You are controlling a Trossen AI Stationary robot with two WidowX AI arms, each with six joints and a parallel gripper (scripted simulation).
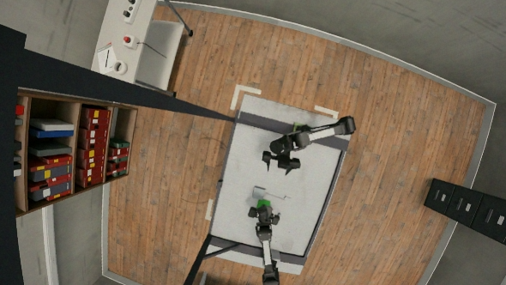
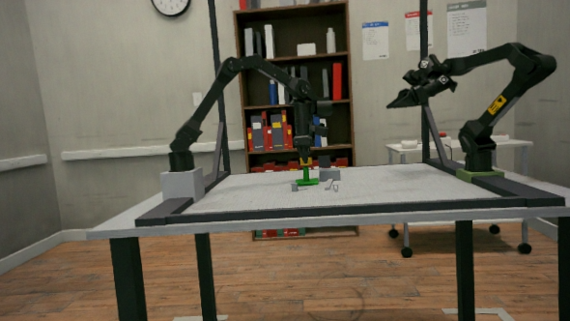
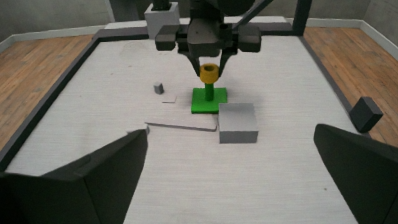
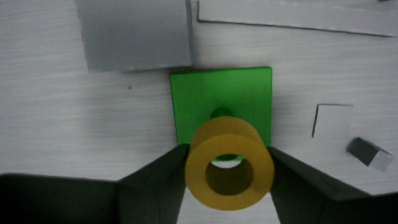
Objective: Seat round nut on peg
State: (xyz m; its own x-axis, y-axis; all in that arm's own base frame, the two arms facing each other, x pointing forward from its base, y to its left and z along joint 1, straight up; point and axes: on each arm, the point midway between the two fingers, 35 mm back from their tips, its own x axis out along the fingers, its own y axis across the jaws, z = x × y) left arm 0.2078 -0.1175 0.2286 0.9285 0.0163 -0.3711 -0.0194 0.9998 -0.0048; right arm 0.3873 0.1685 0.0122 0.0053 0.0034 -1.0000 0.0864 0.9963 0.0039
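Right now my right hand is 9 cm above the grey block, 8 cm to the right of it and 5 cm past it. The rest, counted from my right hand: flat square: 11 cm below, 9 cm ahead, 2 cm to the right; then small grey cube: 12 cm ahead, 10 cm below, 5 cm to the right.
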